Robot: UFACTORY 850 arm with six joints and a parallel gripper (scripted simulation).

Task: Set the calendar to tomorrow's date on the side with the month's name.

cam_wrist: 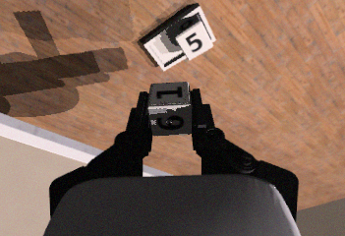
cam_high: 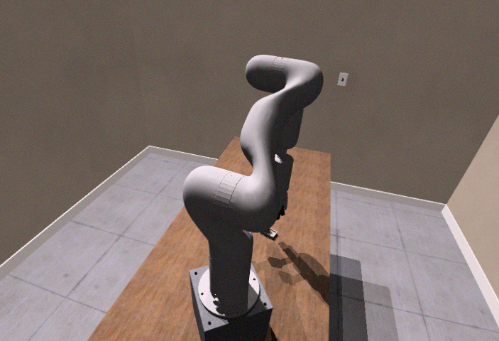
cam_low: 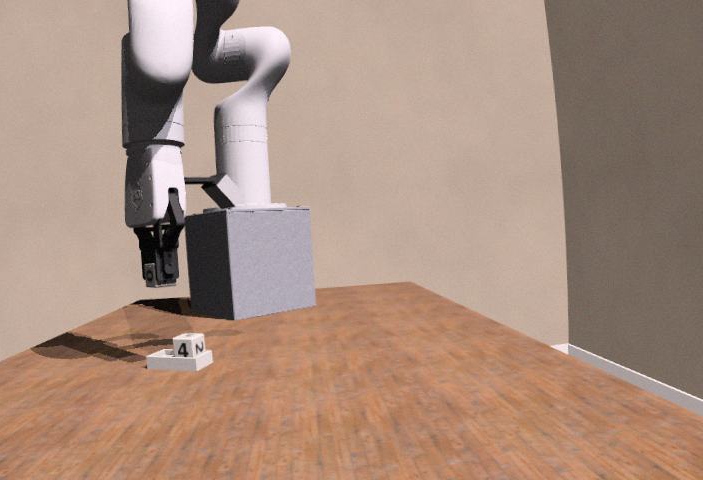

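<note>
Right now the white calendar tray is 13 cm below my hand and 2 cm to the left of it.
</note>
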